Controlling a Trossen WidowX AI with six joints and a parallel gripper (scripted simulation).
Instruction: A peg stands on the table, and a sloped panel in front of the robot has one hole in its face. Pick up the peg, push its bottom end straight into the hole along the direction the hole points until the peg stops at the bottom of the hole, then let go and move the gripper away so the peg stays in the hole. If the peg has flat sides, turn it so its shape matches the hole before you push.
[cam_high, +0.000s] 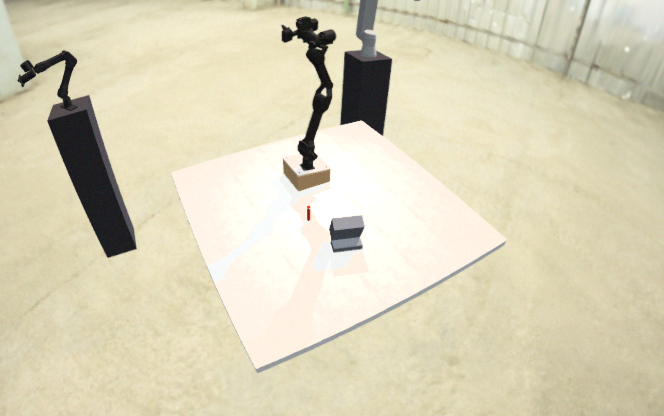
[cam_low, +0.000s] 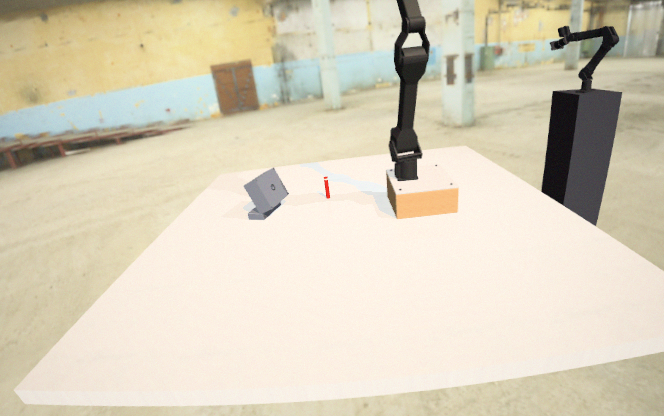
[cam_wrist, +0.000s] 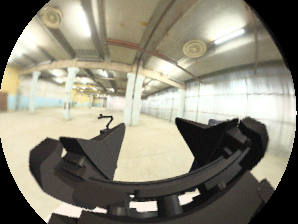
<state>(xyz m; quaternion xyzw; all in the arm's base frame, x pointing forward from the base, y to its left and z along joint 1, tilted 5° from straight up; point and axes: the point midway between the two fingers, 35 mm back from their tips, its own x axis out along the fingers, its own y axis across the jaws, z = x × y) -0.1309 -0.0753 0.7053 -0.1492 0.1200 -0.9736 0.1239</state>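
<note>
Right now the thin red peg is 76 cm below my gripper tip, 44 cm ahead of it and 9 cm to the right of it. The rest, counted from my gripper tip: grey sloped panel (73 cm below, 63 cm ahead, 1 cm to the right).
</note>
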